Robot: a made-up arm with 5 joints.
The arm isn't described. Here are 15 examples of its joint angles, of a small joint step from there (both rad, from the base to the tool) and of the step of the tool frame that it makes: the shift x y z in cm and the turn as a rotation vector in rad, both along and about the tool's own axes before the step.
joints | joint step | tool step
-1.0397 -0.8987 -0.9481 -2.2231 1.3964 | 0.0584 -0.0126 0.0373 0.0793 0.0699 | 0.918 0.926 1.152 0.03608 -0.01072 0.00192
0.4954 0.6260 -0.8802 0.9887 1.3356 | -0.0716 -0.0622 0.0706 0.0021 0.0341 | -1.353 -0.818 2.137 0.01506 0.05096 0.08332
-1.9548 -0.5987 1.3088 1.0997 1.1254 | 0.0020 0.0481 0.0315 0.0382 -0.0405 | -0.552 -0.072 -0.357 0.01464 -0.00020 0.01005
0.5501 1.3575 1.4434 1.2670 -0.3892 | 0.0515 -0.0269 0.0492 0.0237 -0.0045 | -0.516 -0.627 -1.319 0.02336 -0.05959 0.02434
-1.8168 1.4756 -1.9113 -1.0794 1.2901 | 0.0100 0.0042 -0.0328 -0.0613 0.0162 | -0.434 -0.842 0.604 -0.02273 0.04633 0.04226
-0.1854 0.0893 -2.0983 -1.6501 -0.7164 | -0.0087 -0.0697 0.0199 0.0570 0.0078 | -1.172 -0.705 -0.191 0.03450 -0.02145 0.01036
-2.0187 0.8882 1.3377 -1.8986 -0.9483 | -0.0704 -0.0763 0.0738 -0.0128 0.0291 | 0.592 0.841 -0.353 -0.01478 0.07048 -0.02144
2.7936 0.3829 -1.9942 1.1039 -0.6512 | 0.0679 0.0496 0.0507 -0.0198 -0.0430 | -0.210 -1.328 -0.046 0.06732 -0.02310 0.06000
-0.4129 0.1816 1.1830 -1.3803 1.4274 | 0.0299 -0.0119 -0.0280 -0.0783 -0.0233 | 0.611 0.639 1.195 -0.00598 0.07051 -0.02623
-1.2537 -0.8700 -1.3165 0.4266 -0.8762 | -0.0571 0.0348 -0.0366 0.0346 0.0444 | 0.555 1.875 2.348 -0.00566 0.09353 -0.03992
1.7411 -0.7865 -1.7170 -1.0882 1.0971 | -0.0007 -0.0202 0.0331 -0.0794 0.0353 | 0.329 0.905 -0.305 -0.08075 0.06326 0.00243
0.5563 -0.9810 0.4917 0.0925 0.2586 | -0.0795 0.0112 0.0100 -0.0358 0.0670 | 2.101 1.014 0.345 -0.06285 0.06272 0.00899
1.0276 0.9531 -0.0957 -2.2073 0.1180 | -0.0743 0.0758 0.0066 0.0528 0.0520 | -0.711 -0.770 -0.766 -0.05254 -0.03353 0.06769
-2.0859 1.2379 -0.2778 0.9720 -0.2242 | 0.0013 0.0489 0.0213 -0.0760 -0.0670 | 0.594 1.400 -3.655 -0.08296 -0.09504 -0.05600
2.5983 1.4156 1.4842 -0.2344 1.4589 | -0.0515 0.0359 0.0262 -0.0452 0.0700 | -1.675 -0.860 -1.176 -0.07530 0.01891 0.09736
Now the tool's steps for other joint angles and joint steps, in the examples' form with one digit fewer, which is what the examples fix.
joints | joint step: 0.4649 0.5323 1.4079 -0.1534 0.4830 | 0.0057 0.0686 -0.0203 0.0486 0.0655
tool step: -1.89 -1.68 0.14 0.0034 0.0135 0.1227
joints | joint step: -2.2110 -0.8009 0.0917 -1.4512 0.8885 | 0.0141 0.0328 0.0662 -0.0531 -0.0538
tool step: 2.65 3.64 0.18 -0.0657 0.0488 -0.1327
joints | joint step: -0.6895 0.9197 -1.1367 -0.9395 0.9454 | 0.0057 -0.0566 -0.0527 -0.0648 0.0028
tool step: -1.62 -1.18 -1.08 -0.0594 0.0131 0.0699
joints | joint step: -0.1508 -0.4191 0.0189 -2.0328 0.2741 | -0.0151 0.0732 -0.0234 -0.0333 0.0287
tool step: -0.28 -1.00 -0.01 -0.0993 0.0165 0.0801
